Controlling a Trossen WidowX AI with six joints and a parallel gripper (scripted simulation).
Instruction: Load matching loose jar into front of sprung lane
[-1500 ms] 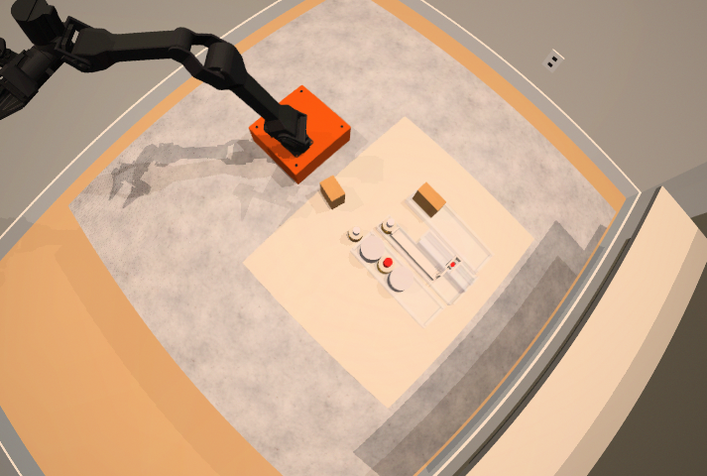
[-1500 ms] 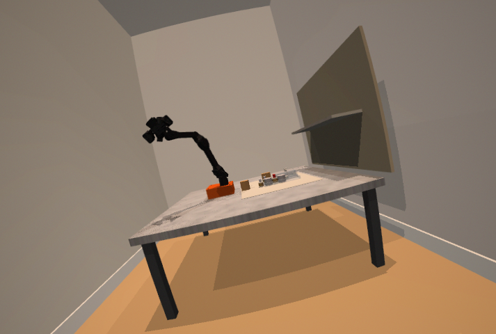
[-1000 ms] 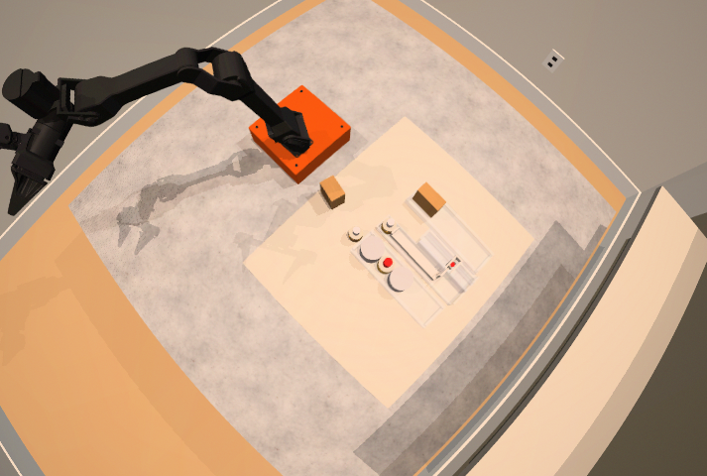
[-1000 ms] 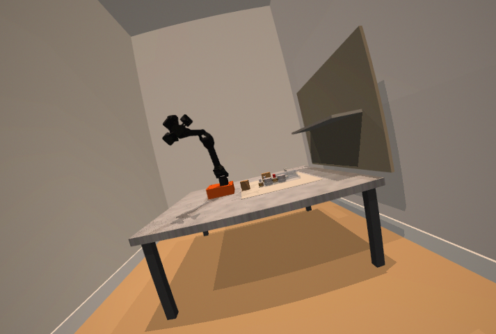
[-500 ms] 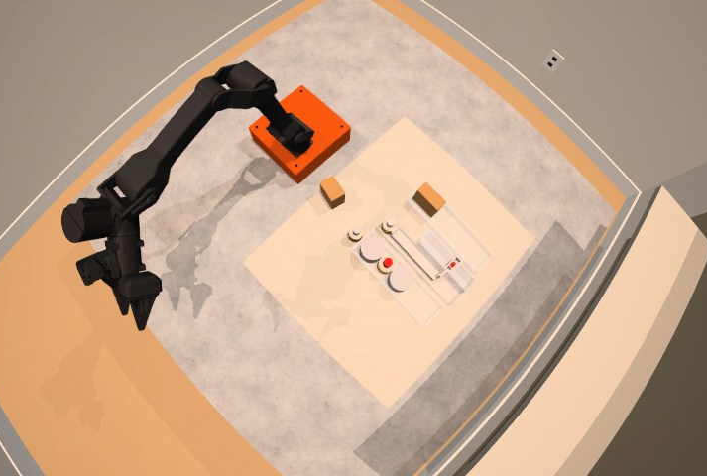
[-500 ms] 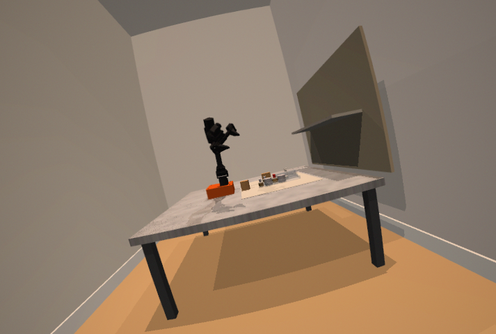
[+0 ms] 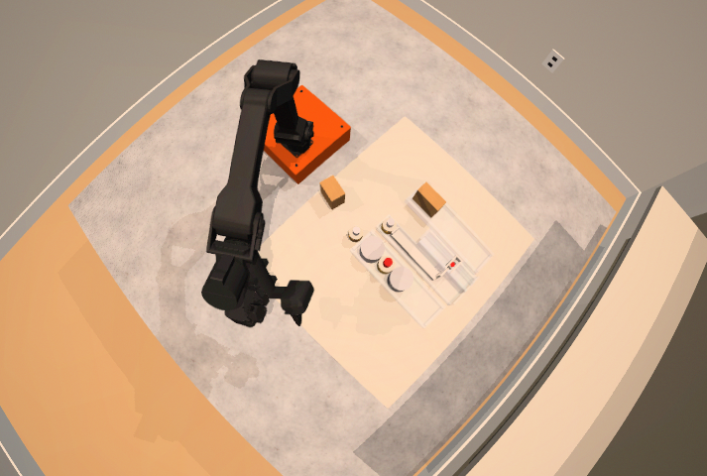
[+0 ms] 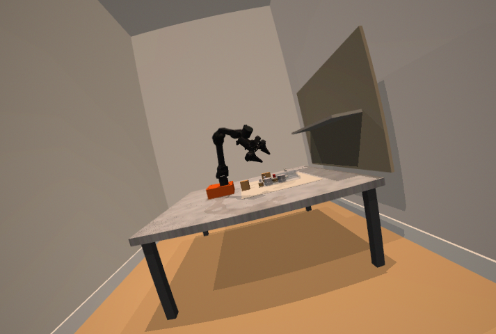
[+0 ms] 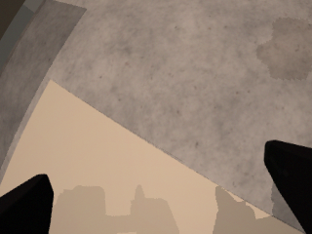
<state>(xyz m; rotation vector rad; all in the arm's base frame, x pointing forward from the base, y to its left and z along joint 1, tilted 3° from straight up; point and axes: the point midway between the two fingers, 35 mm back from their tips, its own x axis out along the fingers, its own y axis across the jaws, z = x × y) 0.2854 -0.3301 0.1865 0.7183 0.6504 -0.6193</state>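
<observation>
My gripper tip is 31 cm to the right of the brown box, 18 cm above it and 15 cm past it. Also, from my gripper tip: red marker: 37 cm to the left, 20 cm ahead, 14 cm below; then clear pusher lane: 36 cm to the left, 20 cm below, 16 cm ahead.
</observation>
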